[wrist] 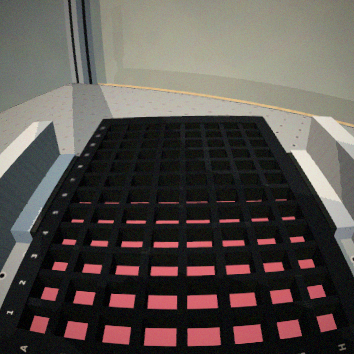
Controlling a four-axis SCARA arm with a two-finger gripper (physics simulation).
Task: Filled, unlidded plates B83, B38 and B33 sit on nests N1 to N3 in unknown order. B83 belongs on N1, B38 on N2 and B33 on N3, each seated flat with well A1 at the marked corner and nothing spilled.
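Places are measured from the arm's base along level axes (x ahead, y left, z up), in millimetres.
Pixels of known places: gripper, between the fingertips: (181, 138).
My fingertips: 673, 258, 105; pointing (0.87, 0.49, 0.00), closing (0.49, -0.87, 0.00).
Behind a point stands the place of what it marks, as x, y, z.
A black plate (183, 224) {638, 238, 99} with a grid of square wells fills the middle and lower part of the wrist view. Pink liquid shows in the nearer rows, and the far wells look dark. Column numbers run along its left edge, with letter A at the near left corner and H at the near right. No plate name can be read. My gripper (181, 138) {673, 258, 105} is shut on this plate, one pale finger pad against each long side. The plate looks level in the fingers, and no spill shows. The nests and the other plates do not show.
A light perforated deck (150, 102) {934, 460, 13} lies behind and beside the plate, lower than it. A thin yellow-orange edge line (220, 96) {1045, 390, 2} runs along its back right. A pale wall (225, 40) stands behind, with a dark-striped upright post (80, 45) {1008, 685, 95} at the back left.
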